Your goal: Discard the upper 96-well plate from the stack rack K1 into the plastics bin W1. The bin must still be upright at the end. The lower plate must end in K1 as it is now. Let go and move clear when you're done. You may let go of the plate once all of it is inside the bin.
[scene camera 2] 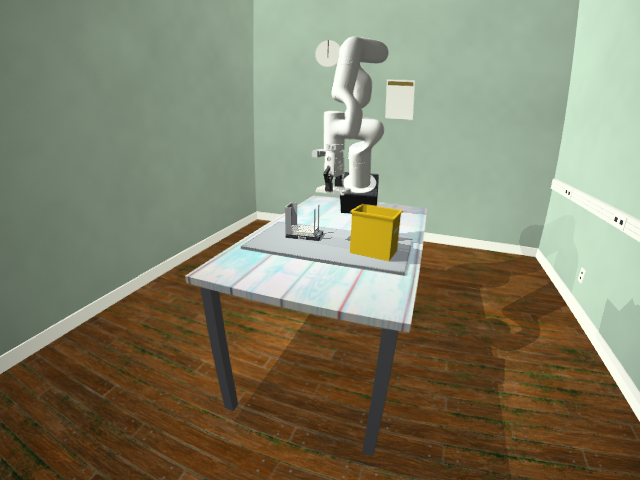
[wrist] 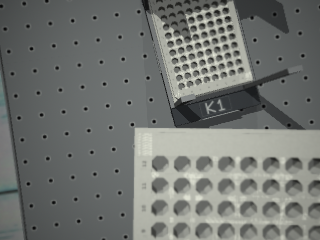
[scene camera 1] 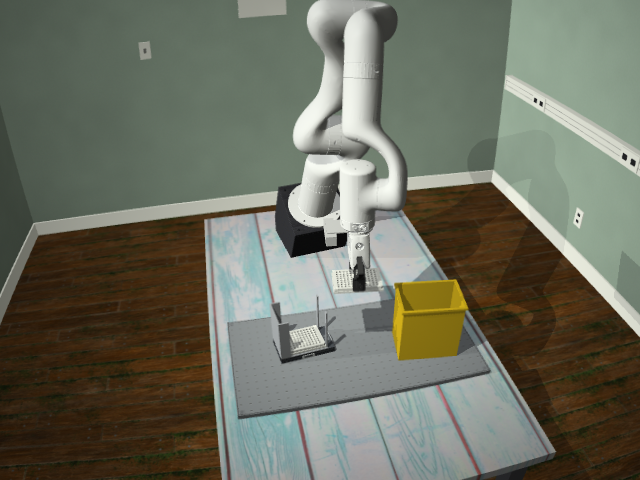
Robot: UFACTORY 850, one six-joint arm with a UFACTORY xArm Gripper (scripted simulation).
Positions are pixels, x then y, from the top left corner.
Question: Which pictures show the yellow bin W1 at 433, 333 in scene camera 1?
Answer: Scene camera 2 and scene camera 1 only.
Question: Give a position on a 96-well plate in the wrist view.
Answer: At 191, 175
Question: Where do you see a yellow bin W1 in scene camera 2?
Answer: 375, 236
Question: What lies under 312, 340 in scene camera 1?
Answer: A 96-well plate.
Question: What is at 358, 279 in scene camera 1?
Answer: My gripper.
